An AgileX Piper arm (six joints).
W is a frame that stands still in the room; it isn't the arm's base.
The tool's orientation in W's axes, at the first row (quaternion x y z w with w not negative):
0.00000 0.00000 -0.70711 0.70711
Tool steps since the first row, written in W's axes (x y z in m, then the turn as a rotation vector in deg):
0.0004 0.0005 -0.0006 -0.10 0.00 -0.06
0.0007 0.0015 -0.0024 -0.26 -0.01 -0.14
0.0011 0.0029 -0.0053 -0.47 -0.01 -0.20
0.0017 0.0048 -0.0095 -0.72 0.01 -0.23
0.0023 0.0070 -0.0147 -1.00 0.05 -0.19
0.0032 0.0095 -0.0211 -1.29 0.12 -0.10
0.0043 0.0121 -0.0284 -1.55 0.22 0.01
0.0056 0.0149 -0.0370 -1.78 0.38 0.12
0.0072 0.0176 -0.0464 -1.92 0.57 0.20
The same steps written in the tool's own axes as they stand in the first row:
-0.0005 0.0004 -0.0006 0.00 -0.10 -0.06
-0.0015 0.0007 -0.0024 0.01 -0.26 -0.14
-0.0029 0.0011 -0.0053 0.01 -0.47 -0.20
-0.0048 0.0017 -0.0095 -0.01 -0.72 -0.23
-0.0070 0.0023 -0.0147 -0.05 -1.00 -0.19
-0.0095 0.0032 -0.0211 -0.12 -1.29 -0.10
-0.0121 0.0043 -0.0284 -0.22 -1.55 0.01
-0.0149 0.0056 -0.0370 -0.38 -1.78 0.12
-0.0176 0.0072 -0.0464 -0.57 -1.92 0.20

